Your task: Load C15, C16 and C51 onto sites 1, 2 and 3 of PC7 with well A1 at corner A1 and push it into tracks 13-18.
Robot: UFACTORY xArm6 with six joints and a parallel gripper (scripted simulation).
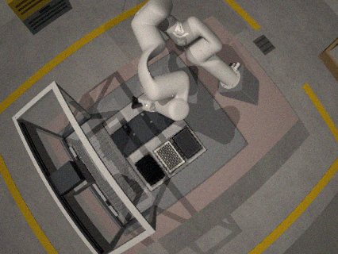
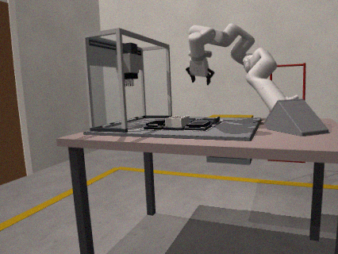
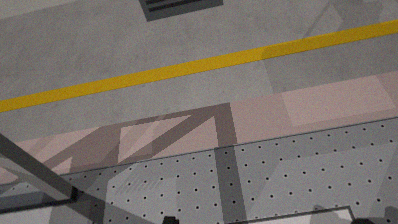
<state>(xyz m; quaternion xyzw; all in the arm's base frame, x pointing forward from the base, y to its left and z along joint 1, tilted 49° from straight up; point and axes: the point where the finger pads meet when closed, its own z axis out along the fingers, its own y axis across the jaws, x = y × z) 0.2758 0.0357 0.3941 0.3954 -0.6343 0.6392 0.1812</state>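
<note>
The pale well plate is 12 cm ahead of my hand, 23 cm to the left of it and 20 cm below it. From my hand the other things lie so: black 96-well plate (23 cm ahead, 19 cm to the left, 21 cm below); plate carrier PC7 (8 cm ahead, 4 cm to the left, 21 cm below); A1 mark (6 cm ahead, 18 cm to the left, 22 cm below).
</note>
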